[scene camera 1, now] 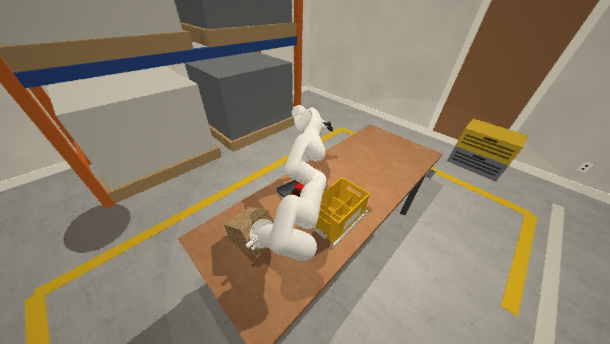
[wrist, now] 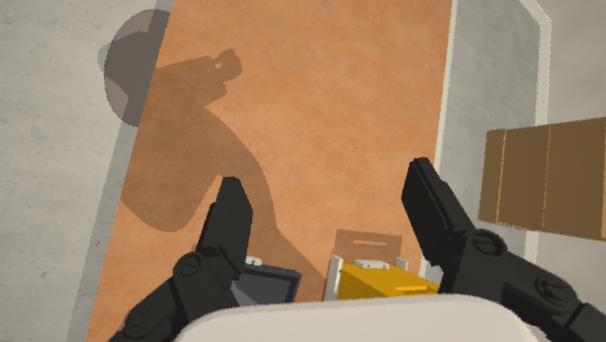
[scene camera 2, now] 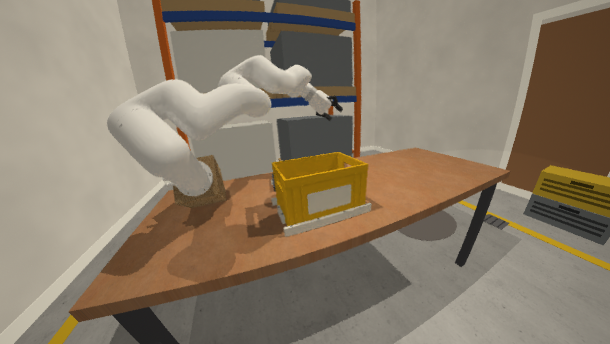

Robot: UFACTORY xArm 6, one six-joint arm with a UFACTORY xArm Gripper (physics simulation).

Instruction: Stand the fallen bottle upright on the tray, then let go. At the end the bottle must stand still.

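Seen in the pictures: gripper, fingertip midpoint: [scene camera 1: 326, 131] [wrist: 323, 186] [scene camera 2: 336, 115]; arm's base, link origin: [scene camera 1: 262, 233] [scene camera 2: 194, 178].
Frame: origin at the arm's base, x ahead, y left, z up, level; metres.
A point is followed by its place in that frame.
Note:
The bottle [scene camera 1: 299, 187] @(y 0.128, x 0.392, z -0.080 m) shows as a small red and dark patch on the dark tray [scene camera 1: 285, 189] @(y 0.232, x 0.374, z -0.153 m) in scene camera 1; the arm hides the rest, so its full pose cannot be seen. In scene camera 2 the bottle does not show, with the yellow crate in front of the tray area. The wrist view shows part of the dark tray [wrist: 296, 287] @(y 0.037, x 0.515, z -0.133 m) at the bottom edge, and no bottle. My gripper [scene camera 1: 328, 126] @(y 0.183, x 0.700, z 0.152 m) [scene camera 2: 335, 113] @(y 0.183, x 0.700, z 0.152 m) [wrist: 323, 186] @(y 0.183, x 0.700, z 0.152 m) is open and empty, high above the table, beyond the tray and away from the bottle.
The yellow crate [scene camera 1: 350, 216] @(y -0.235, x 0.368, z -0.027 m) [scene camera 2: 295, 200] @(y -0.229, x 0.288, z -0.050 m) [wrist: 367, 282] @(y -0.063, x 0.547, z -0.060 m) with inner dividers stands beside the tray, inside a low white border [scene camera 2: 325, 221] @(y -0.247, x 0.374, z -0.142 m). The arm's speckled base block [scene camera 1: 237, 227] @(y 0.079, x -0.067, z 0.038 m) [scene camera 2: 218, 182] @(y 0.011, x 0.075, z -0.036 m) stands at the near end of the wooden table [scene camera 1: 385, 155] @(y -0.078, x 1.187, z -0.158 m) [scene camera 2: 415, 170] @(y -0.088, x 1.059, z -0.158 m) [wrist: 320, 100] @(y 0.021, x 0.882, z -0.158 m). My arm stretches over the tray side.

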